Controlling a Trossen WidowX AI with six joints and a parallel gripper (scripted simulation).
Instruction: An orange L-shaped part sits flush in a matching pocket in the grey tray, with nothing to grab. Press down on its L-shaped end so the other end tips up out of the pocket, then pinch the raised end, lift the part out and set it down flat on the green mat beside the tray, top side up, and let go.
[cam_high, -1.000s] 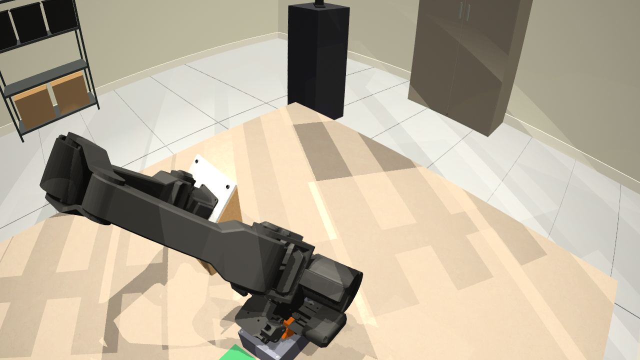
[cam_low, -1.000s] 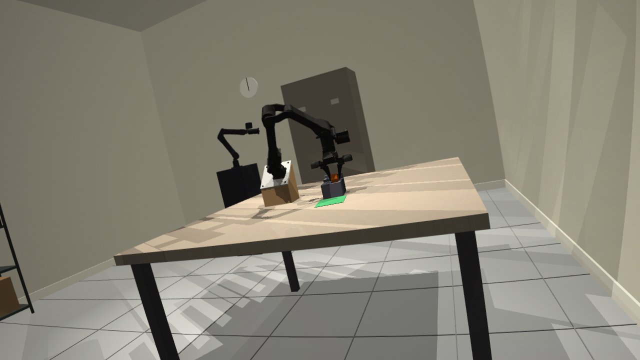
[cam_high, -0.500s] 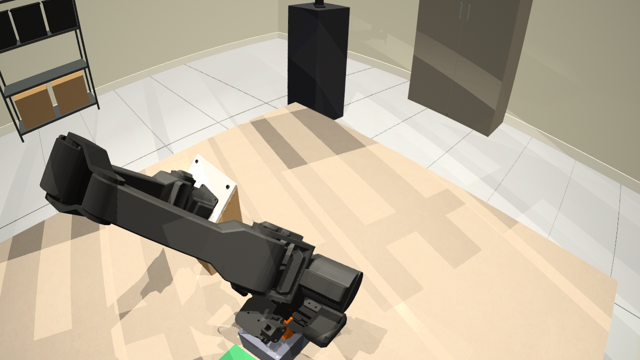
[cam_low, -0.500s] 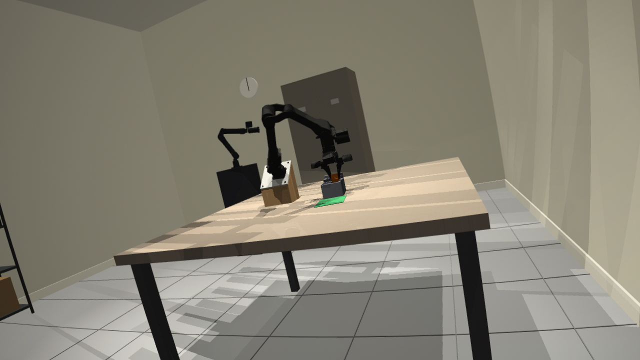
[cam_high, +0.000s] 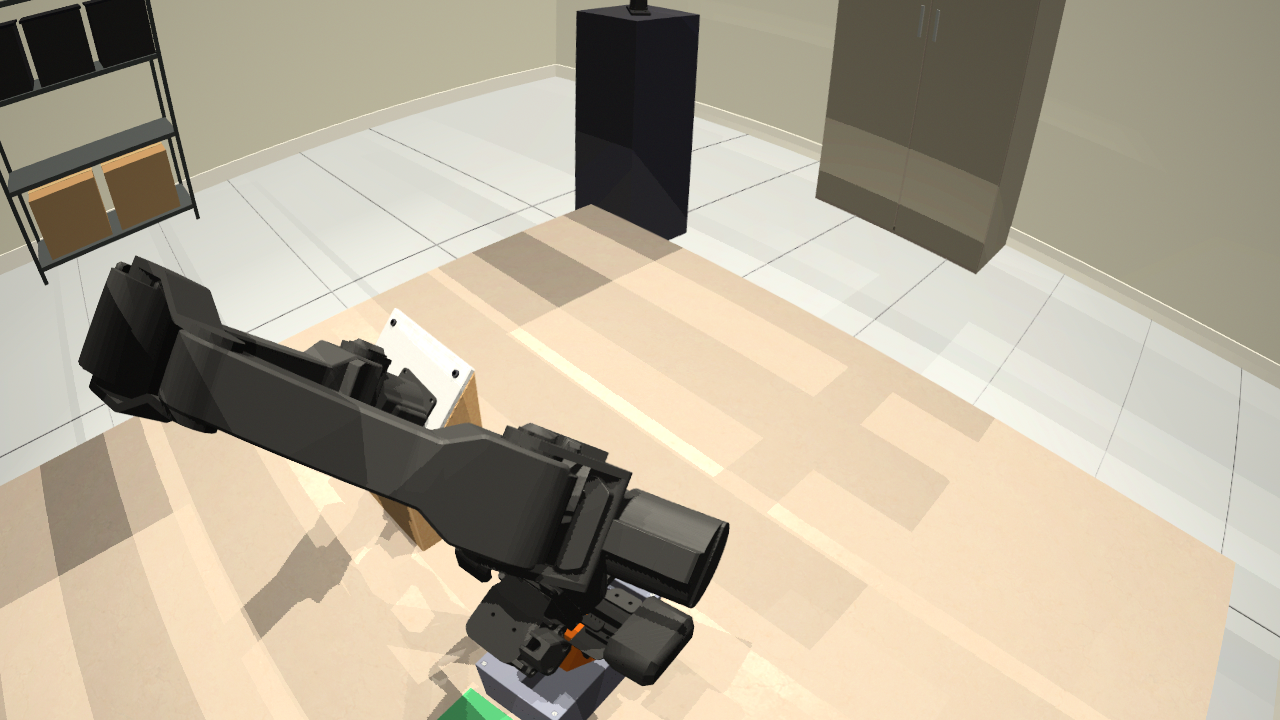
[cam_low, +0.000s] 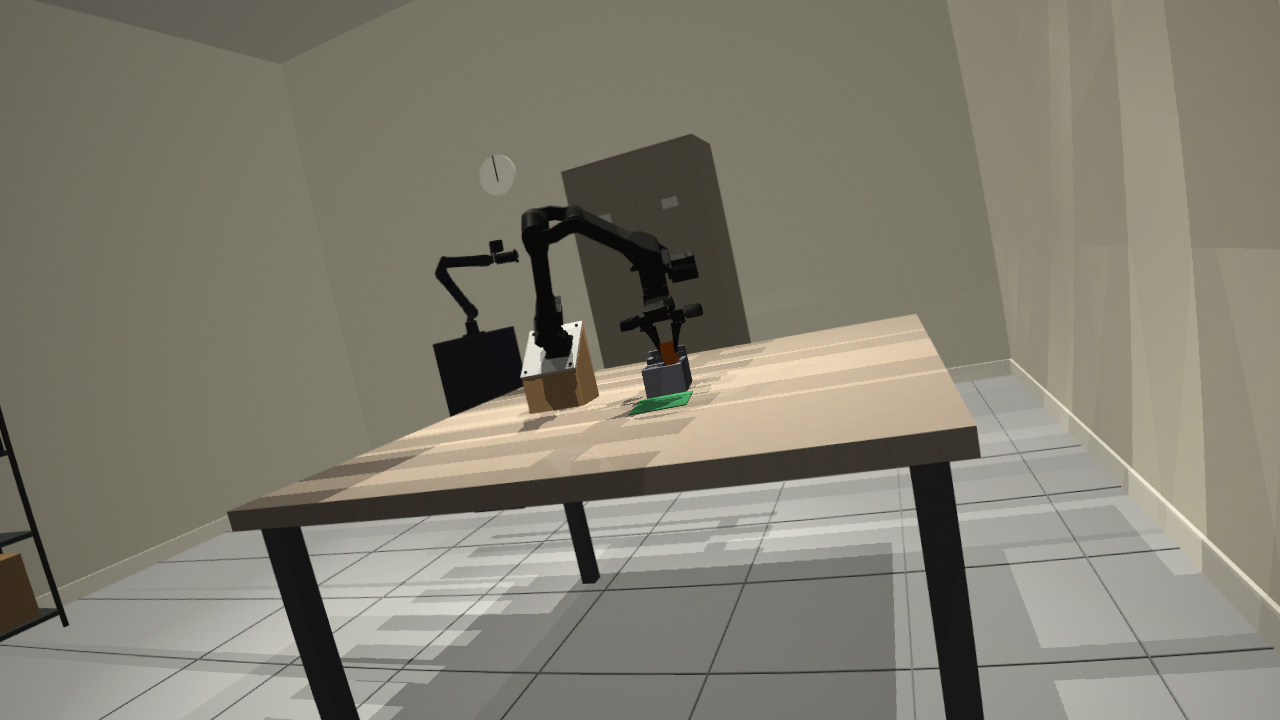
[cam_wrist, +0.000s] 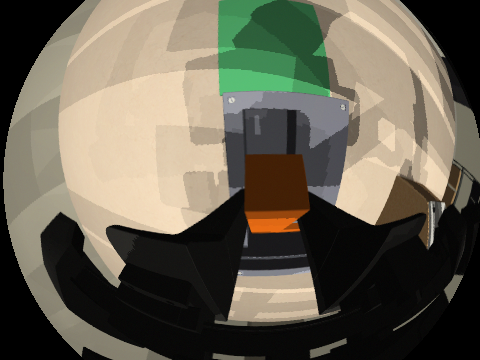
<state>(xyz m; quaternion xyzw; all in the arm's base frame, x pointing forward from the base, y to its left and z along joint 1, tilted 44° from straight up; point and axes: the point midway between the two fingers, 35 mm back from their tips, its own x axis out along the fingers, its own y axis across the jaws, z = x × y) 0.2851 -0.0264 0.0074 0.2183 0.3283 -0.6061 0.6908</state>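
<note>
Now: gripper tip 10 mm short of the green mat, 140 mm to the left of it and 100 mm above it. Round my gripper tip: orange L-shaped part 20 mm behind, 30 mm to the left, 30 mm below.
</note>
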